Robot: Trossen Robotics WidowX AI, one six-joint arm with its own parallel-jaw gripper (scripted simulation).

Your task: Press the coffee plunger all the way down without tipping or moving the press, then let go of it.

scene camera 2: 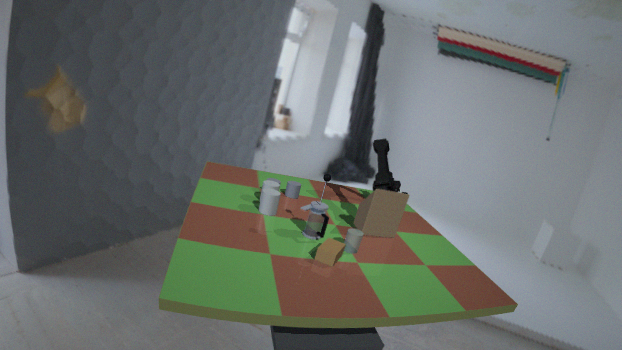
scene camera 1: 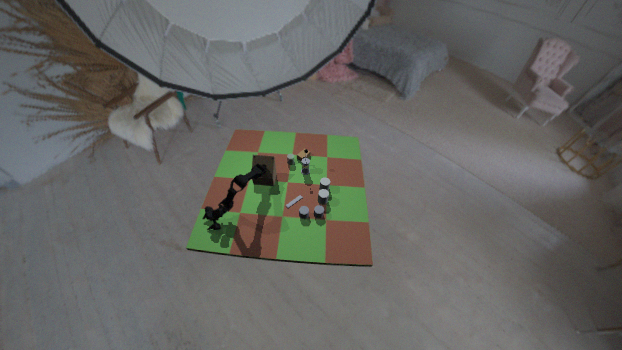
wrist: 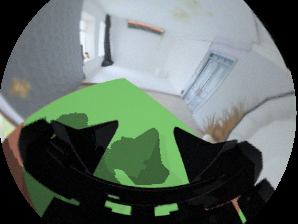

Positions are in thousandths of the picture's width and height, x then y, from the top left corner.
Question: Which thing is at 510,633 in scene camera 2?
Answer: A coffee press.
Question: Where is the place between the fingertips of my gripper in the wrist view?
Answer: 492,565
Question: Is my gripper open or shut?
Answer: Open.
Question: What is my gripper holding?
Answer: Nothing.
